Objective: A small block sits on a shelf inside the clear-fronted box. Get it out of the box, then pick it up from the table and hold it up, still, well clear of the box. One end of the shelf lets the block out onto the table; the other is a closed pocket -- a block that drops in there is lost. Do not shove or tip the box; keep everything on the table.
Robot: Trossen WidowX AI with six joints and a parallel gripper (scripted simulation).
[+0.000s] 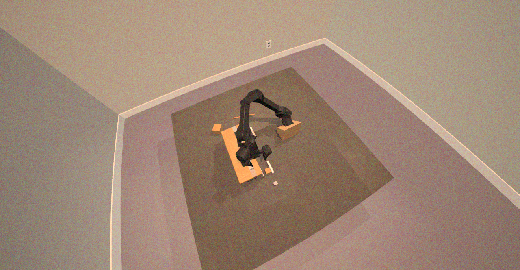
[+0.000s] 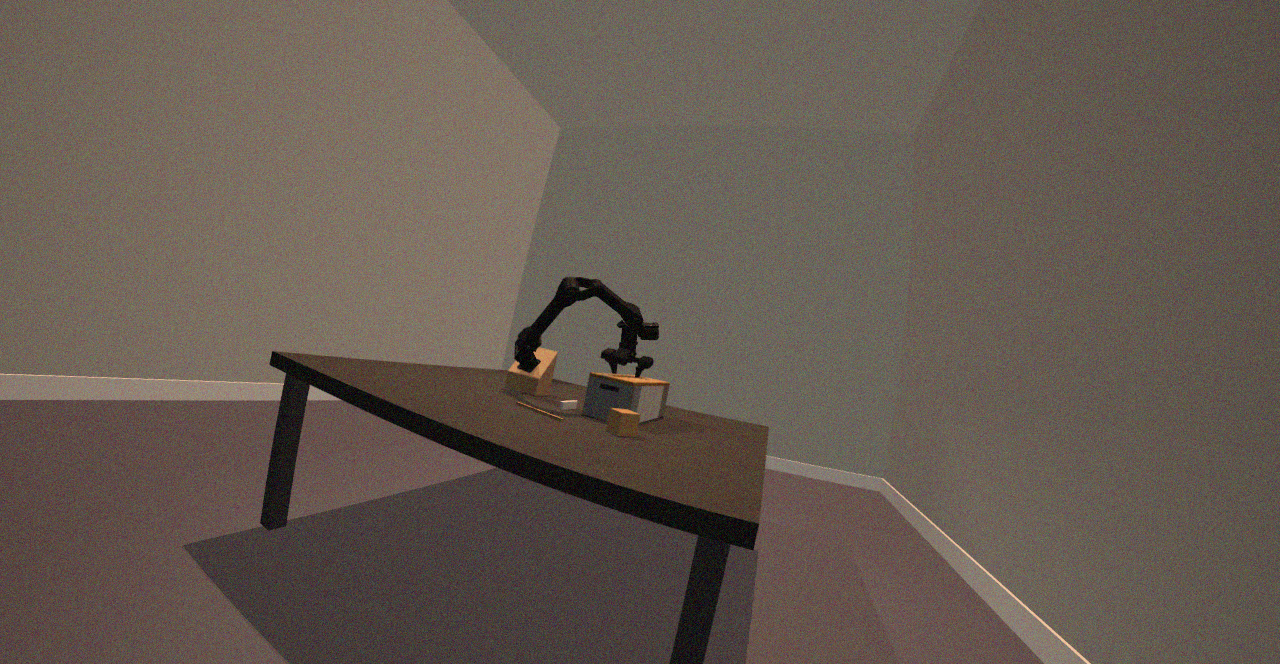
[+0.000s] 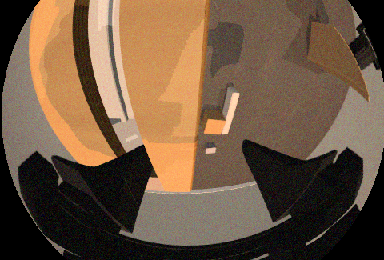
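The small orange block lies 4 cm behind my gripper tip, 4 cm to the left of it and 9 cm below it. The rest, counted from my gripper tip: thin orange stick (2 cm behind, 45 cm to the right, 10 cm below); then orange cube (21 cm ahead, 40 cm to the right, 8 cm below); then long orange box (5 cm ahead, 12 cm to the right, 5 cm below).
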